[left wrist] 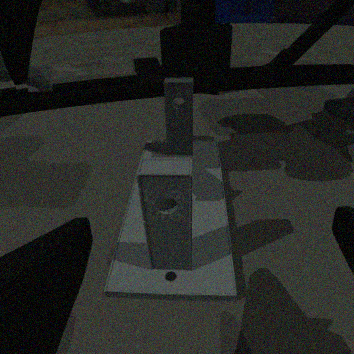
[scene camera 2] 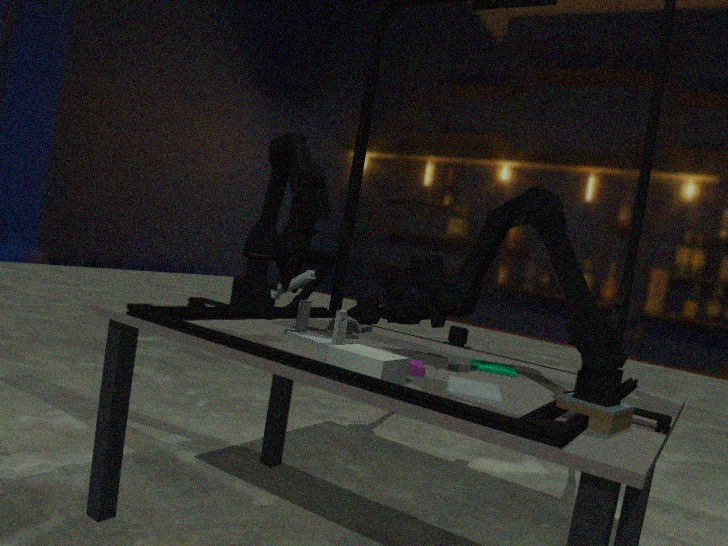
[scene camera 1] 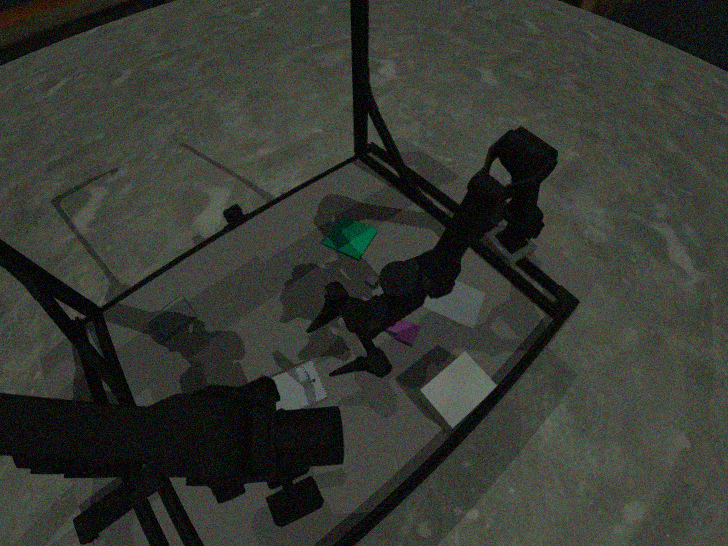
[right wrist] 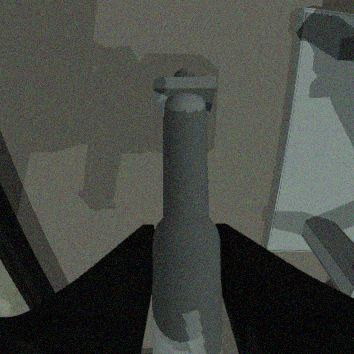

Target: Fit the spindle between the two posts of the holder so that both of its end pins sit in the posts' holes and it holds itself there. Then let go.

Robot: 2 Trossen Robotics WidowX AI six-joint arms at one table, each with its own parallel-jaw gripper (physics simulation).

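Where they show: left gripper, fingertip midpoint: (left wrist: pixel 213 224) (scene camera 1: pixel 318 353); right gripper, fingertip midpoint: (left wrist: pixel 3 83) (scene camera 2: pixel 289 292) (right wrist: pixel 183 234); left arm's base, link origin: (scene camera 2: pixel 596 400) (scene camera 1: pixel 511 239); right arm's base, link origin: (left wrist: pixel 197 26) (scene camera 2: pixel 255 279).
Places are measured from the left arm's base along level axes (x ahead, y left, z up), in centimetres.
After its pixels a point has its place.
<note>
The holder (scene camera 1: pixel 301 384) @[x 59.8, y 5.2, z -3.1 cm] (scene camera 2: pixel 311 336) @[x 66.7, y 6.2, z -3.1 cm] (left wrist: pixel 215 252) @[x 59.0, y 2.6, z -3.1 cm] (right wrist: pixel 320 150) @[x 65.1, y 6.5, z -3.1 cm] has a pale base plate. Its near post (left wrist: pixel 172 235) @[x 57.7, y 5.4, z 0.2 cm] and far post (left wrist: pixel 180 120) @[x 71.6, y 4.7, z 0.8 cm] stand upright in the left wrist view, their holes showing and no spindle between them. My right gripper (right wrist: pixel 183 234) @[x 64.9, y 16.6, z 7.3 cm] is shut on the grey spindle (right wrist: pixel 185 165) @[x 67.9, y 16.5, z 7.9 cm] (scene camera 2: pixel 302 280) @[x 60.3, y 17.4, z 10.6 cm]; it holds the spindle tilted above the table, to the left of the holder in the right wrist view. In scene camera 1 the right gripper's fingers are hidden by its arm. My left gripper (scene camera 1: pixel 320 352) @[x 54.1, y 3.7, z 5.0 cm] (left wrist: pixel 213 224) @[x 54.1, y 3.7, z 5.0 cm] is open and empty, its fingers either side of the holder's near end.
A white block (scene camera 1: pixel 458 389) @[x 34.6, y 21.7, z 1.0 cm] (scene camera 2: pixel 367 361) @[x 30.9, y 25.6, z 0.2 cm] stands near the table's edge. A purple piece (scene camera 1: pixel 404 332) @[x 36.2, y 6.0, z -2.4 cm] (scene camera 2: pixel 416 367) @[x 34.4, y 6.6, z -2.4 cm], a green piece (scene camera 1: pixel 352 238) @[x 33.8, y -21.5, z -3.0 cm] (scene camera 2: pixel 493 367) @[x 32.4, y -20.1, z -3.0 cm] and a pale flat piece (scene camera 1: pixel 464 302) @[x 20.0, y 6.6, z -3.4 cm] (scene camera 2: pixel 475 389) @[x 21.2, y 4.9, z -3.4 cm] lie around the left arm. A dark frame (scene camera 2: pixel 282 354) @[x 46.5, y 31.5, z -2.2 cm] borders the table.
</note>
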